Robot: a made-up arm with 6 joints. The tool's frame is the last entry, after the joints.
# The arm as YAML. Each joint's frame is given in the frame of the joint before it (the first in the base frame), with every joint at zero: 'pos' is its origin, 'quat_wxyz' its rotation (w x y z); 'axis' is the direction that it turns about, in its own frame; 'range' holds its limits. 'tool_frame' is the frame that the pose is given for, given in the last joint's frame.
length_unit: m
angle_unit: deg
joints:
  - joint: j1
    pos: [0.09, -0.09, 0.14]
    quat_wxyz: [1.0, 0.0, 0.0, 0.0]
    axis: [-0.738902, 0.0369, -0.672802]
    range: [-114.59, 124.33]
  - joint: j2
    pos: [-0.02, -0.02, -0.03]
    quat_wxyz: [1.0, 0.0, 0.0, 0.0]
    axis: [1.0, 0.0, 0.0]
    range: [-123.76, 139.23]
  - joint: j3
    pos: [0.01, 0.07, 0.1]
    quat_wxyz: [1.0, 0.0, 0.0, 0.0]
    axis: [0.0, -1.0, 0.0]
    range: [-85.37, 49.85]
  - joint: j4
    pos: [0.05, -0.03, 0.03]
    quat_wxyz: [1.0, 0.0, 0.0, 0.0]
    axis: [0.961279, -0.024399, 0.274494]
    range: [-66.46, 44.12]
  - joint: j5
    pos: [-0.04, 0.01, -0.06]
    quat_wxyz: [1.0, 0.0, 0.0, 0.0]
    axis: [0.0, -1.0, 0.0]
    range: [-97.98, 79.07]
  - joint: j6
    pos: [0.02, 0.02, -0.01]
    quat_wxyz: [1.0, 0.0, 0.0, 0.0]
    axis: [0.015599, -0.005, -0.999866]
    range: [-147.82, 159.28]
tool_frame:
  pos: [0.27, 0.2, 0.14]
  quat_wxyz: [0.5, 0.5, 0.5, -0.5]
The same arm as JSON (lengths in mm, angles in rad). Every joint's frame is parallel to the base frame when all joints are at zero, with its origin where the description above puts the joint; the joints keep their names.
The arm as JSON. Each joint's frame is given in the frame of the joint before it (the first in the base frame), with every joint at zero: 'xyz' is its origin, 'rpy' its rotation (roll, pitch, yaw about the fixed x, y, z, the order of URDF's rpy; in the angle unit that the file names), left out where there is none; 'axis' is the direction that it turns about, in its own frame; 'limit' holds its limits. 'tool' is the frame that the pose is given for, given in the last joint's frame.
{
  "units": {
    "length": "mm",
    "angle": "rad"
  },
  "joints": [
    {
      "name": "j1",
      "type": "revolute",
      "origin": {
        "xyz": [
          90.0,
          -90.0,
          140.0
        ]
      },
      "axis": [
        -0.738902,
        0.0369,
        -0.672802
      ],
      "limit": {
        "lower": -2.0,
        "upper": 2.17
      }
    },
    {
      "name": "j2",
      "type": "revolute",
      "origin": {
        "xyz": [
          -20.0,
          -20.0,
          -30.0
        ]
      },
      "axis": [
        1.0,
        0.0,
        0.0
      ],
      "limit": {
        "lower": -2.16,
        "upper": 2.43
      }
    },
    {
      "name": "j3",
      "type": "revolute",
      "origin": {
        "xyz": [
          10.0,
          70.0,
          100.0
        ]
      },
      "axis": [
        0.0,
        -1.0,
        0.0
      ],
      "limit": {
        "lower": -1.49,
        "upper": 0.87
      }
    },
    {
      "name": "j4",
      "type": "revolute",
      "origin": {
        "xyz": [
          50.0,
          -30.0,
          30.0
        ]
      },
      "axis": [
        0.961279,
        -0.024399,
        0.274494
      ],
      "limit": {
        "lower": -1.1599,
        "upper": 0.77
      }
    },
    {
      "name": "j5",
      "type": "revolute",
      "origin": {
        "xyz": [
          -40.0,
          10.0,
          -60.0
        ]
      },
      "axis": [
        0.0,
        -1.0,
        0.0
      ],
      "limit": {
        "lower": -1.7101,
        "upper": 1.38
      }
    },
    {
      "name": "j6",
      "type": "revolute",
      "origin": {
        "xyz": [
          20.0,
          20.0,
          -10.0
        ]
      },
      "axis": [
        0.015599,
        -0.005,
        -0.999866
      ],
      "limit": {
        "lower": -2.5799,
        "upper": 2.78
      }
    }
  ],
  "tool": {
    "origin": {
      "xyz": [
        270.0,
        200.0,
        140.0
      ],
      "rpy": [
        1.5708,
        1.5708,
        0.0
      ]
    }
  }
}

